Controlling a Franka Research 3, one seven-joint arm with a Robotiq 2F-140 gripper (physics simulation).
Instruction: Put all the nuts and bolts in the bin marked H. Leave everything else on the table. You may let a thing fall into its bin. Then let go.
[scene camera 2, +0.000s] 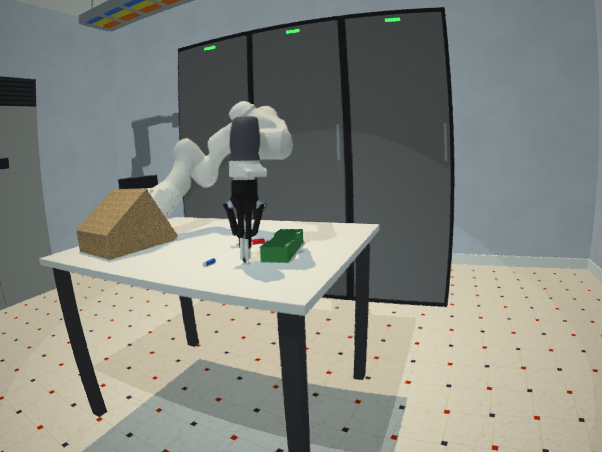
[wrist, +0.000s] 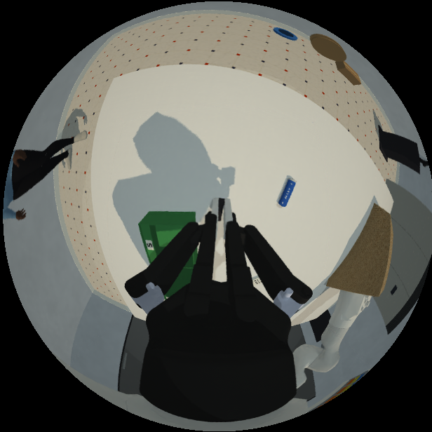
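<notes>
My gripper (scene camera 2: 245, 256) (wrist: 220, 205) points down close above the table and is shut on a black bolt (scene camera 2: 245, 260) (wrist: 220, 209). The bolt's dark end shows between the pale fingertips; whether it touches the table cannot be told. A green divided bin (scene camera 2: 274, 254) (wrist: 167, 218) stands right beside the gripper in the scene view and left of it in the wrist view. One label on it looks like an S or 5; no H can be read. The black fingers hide part of the bin in the wrist view.
The white table (scene camera 2: 145, 270) (wrist: 250, 125) also bears a blue battery (scene camera 2: 209, 262) (wrist: 287, 192), a red item (scene camera 2: 258, 241) behind the gripper, a small pale item (scene camera 2: 234, 245) beside it, and a large brown sloped block (scene camera 2: 120, 225) (wrist: 367, 252) near the arm's base.
</notes>
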